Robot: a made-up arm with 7 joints.
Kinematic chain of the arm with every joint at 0, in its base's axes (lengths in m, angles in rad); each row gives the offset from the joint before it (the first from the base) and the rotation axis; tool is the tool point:
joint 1: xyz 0 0 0.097 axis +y
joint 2: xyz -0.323 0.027 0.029 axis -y
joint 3: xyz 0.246 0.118 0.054 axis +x
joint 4: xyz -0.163 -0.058 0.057 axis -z
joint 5: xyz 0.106 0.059 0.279 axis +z
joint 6: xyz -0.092 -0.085 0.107 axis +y
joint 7: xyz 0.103 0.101 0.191 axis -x
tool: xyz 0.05 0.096 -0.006
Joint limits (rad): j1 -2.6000..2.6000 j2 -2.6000..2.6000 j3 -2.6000..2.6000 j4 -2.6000..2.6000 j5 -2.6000..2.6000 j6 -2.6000..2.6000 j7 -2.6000..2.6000
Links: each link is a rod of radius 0.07 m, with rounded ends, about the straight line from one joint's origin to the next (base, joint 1, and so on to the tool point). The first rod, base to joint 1, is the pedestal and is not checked.
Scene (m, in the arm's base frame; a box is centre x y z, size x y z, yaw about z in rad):
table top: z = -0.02
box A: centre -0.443 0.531 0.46 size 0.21 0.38 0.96 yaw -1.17
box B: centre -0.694 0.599 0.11 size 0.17 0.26 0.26 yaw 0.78
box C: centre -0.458 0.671 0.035 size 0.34 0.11 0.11 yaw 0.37
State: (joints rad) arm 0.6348 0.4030 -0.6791 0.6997 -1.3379 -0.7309 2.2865
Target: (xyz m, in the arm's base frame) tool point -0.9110 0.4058 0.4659
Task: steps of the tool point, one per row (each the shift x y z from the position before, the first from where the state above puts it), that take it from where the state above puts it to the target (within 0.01 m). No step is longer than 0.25 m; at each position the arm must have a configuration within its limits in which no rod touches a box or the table.
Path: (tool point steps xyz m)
1: -0.1215 -0.1318 0.1112
2: -0.1627 -0.1496 0.0438
3: -0.1735 -0.1557 -0.0363
4: -0.1504 -0.1493 -0.1148
5: -0.1223 0.1086 -0.0247
6: -0.1128 0.1145 -0.0711
7: -0.0857 0.1157 -0.1111
8: -0.0441 0.1122 -0.1382

